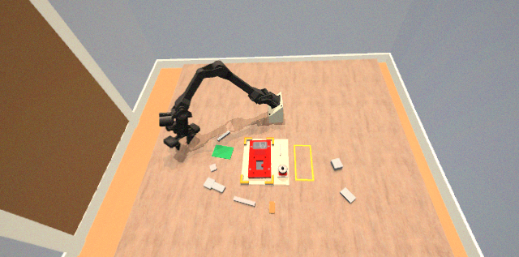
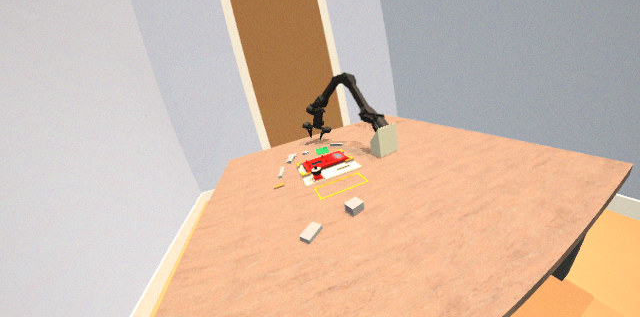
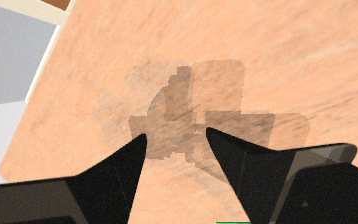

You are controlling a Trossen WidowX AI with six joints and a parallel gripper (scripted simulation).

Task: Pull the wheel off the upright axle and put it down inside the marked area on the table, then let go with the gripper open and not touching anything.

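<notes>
Now: the wheel 13 cm ahead of my gripper tip, 52 cm to the left of it and 2 cm above it. From my gripper tip the other things lie so: green patch: 2 cm ahead, 21 cm to the left, 1 cm below.
</notes>
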